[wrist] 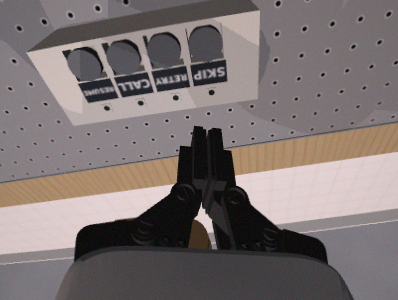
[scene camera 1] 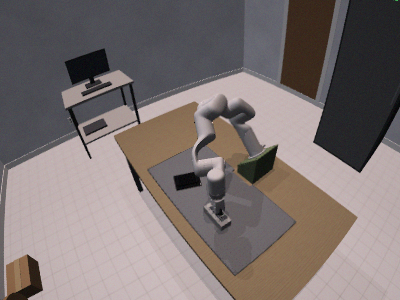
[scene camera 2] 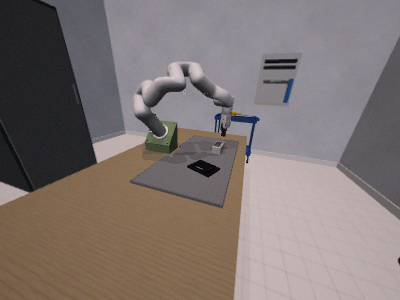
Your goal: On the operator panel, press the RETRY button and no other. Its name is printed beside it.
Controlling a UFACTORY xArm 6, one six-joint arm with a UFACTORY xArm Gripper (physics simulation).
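Frame: origin at the arm's base, x left, y back, z up, level; millimetres.
Seen in the pictures: gripper, fingertip midpoint: (wrist: pixel 203 143) (scene camera 1: pixel 218 213) (scene camera 2: pixel 223 136); arm's base, origin of the base link: (scene camera 1: pixel 257 154) (scene camera 2: pixel 160 132).
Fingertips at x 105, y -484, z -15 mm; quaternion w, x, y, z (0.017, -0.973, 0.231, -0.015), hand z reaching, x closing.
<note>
Offsets run from my fingertips to a thing's top centre. Level surfaces: height alone.
The operator panel {dx -31, dy +27, dz -58 mm} (scene camera 1: pixel 225 224) (scene camera 2: pixel 217 149) (wrist: pixel 240 45) is a light grey box on the dark mat. In the wrist view it shows upside down at the upper left, with four round grey buttons in a row, labelled RESUME, CALL, RETRY and SKIP. The RETRY button {dx -13, dy +42, dz -58 mm} (wrist: pixel 164 49) is third from the left, between the CALL button {dx -43, dy +47, dz -58 mm} (wrist: pixel 123 57) and the SKIP button {dx +16, dy +36, dz -58 mm} (wrist: pixel 205 42). The RESUME button {dx -72, dy +52, dz -58 mm} (wrist: pixel 85 63) is at the left end. My gripper (scene camera 2: pixel 223 134) (wrist: pixel 203 143) is shut and empty, above the panel and apart from it. In scene camera 1 the arm partly hides the panel.
The perforated mat {dz -114 mm} (scene camera 1: pixel 265 225) (scene camera 2: pixel 165 179) lies on the wooden table {dz -127 mm} (scene camera 1: pixel 325 220) (scene camera 2: pixel 125 240). A flat black object {dx -361, dy +97, dz -88 mm} (scene camera 1: pixel 187 181) (scene camera 2: pixel 203 168) lies on the mat. The green wedge-shaped arm base (scene camera 1: pixel 260 165) (scene camera 2: pixel 162 145) stands beside the mat. A blue cart (scene camera 2: pixel 243 119) stands beyond the table.
</note>
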